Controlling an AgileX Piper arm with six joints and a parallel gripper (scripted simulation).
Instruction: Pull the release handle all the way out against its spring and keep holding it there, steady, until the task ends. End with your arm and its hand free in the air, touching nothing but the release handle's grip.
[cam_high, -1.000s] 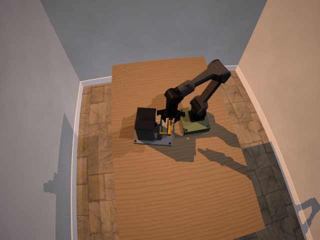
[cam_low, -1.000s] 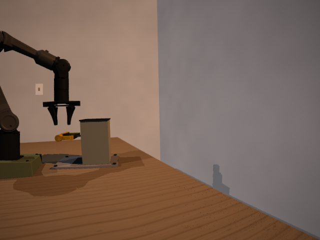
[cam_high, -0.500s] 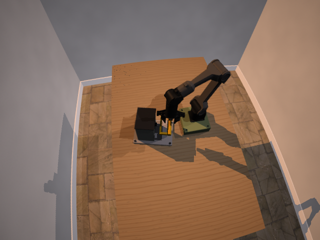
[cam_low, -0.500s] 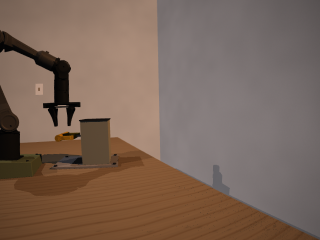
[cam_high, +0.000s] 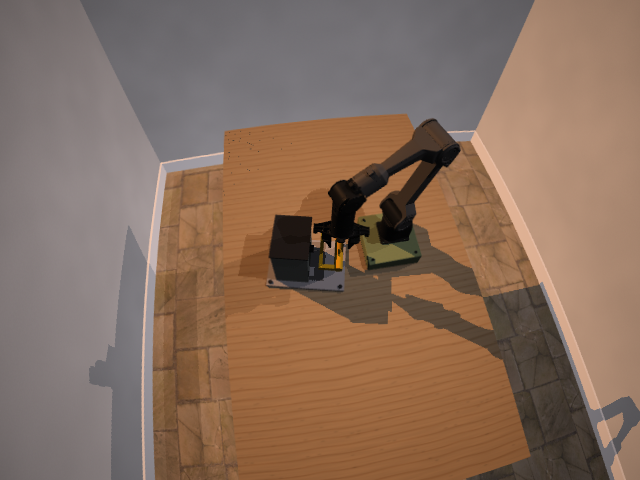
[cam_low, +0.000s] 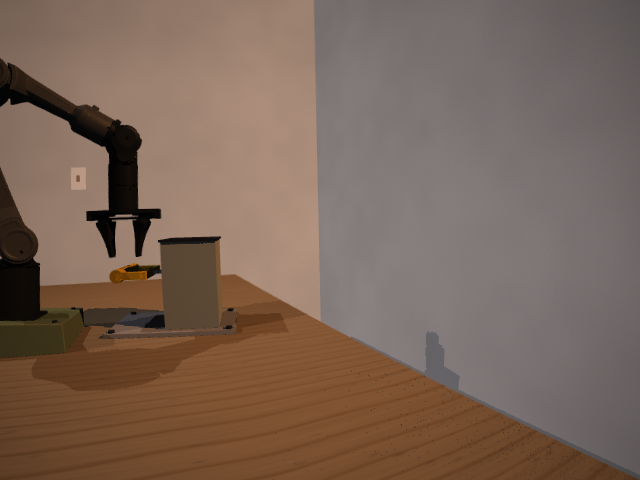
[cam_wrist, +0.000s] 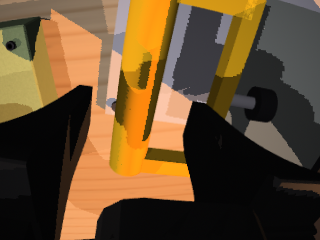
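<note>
Right now the grey baseplate is 14 cm below my hand, 9 cm ahead of it and 2 cm to the right of it.
</note>
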